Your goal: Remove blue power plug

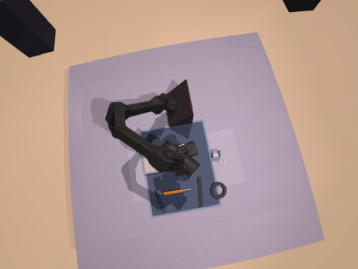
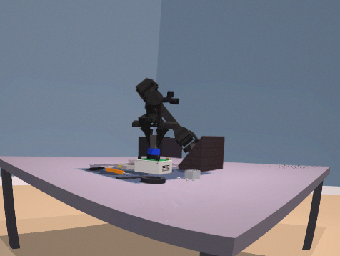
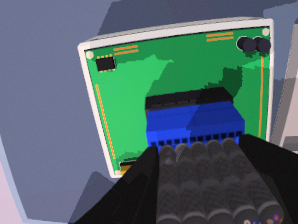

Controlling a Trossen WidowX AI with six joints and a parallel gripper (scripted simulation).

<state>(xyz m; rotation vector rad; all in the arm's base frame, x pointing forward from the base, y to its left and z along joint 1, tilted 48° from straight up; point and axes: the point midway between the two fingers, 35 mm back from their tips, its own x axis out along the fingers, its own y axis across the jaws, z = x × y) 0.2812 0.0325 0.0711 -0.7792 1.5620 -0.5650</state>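
The blue power plug is 10 mm below my gripper tip. Also, from my gripper tip: black bar 190 mm ahead, 90 mm to the left, 100 mm below; then grey tray 140 mm to the right, 100 mm below; then dark blue mat 50 mm ahead, 110 mm below.
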